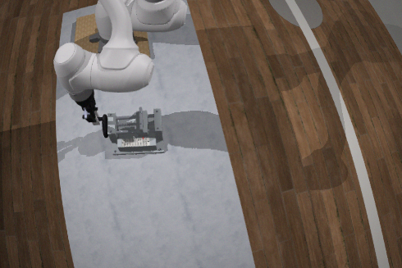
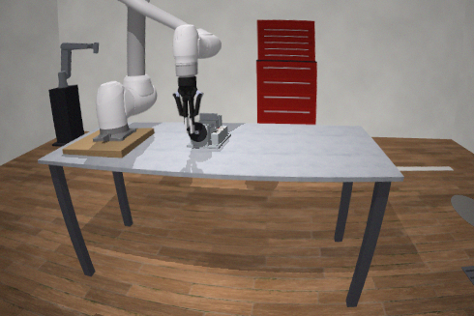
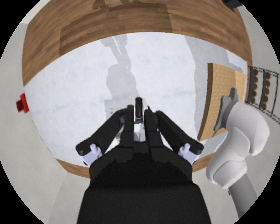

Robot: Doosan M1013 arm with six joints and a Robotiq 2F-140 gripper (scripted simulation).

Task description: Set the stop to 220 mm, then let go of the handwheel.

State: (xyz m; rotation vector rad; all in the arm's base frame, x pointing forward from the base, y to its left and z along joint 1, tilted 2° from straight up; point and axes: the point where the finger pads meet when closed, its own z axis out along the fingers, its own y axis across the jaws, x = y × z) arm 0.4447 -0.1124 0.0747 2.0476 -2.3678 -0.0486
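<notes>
Right now my hand is 10 mm short of the black handwheel, 20 mm to the right of it and 20 mm above it. The rest, counted from my hand: grey stop fixture: 50 mm ahead, 170 mm to the left, 30 mm below.
</notes>
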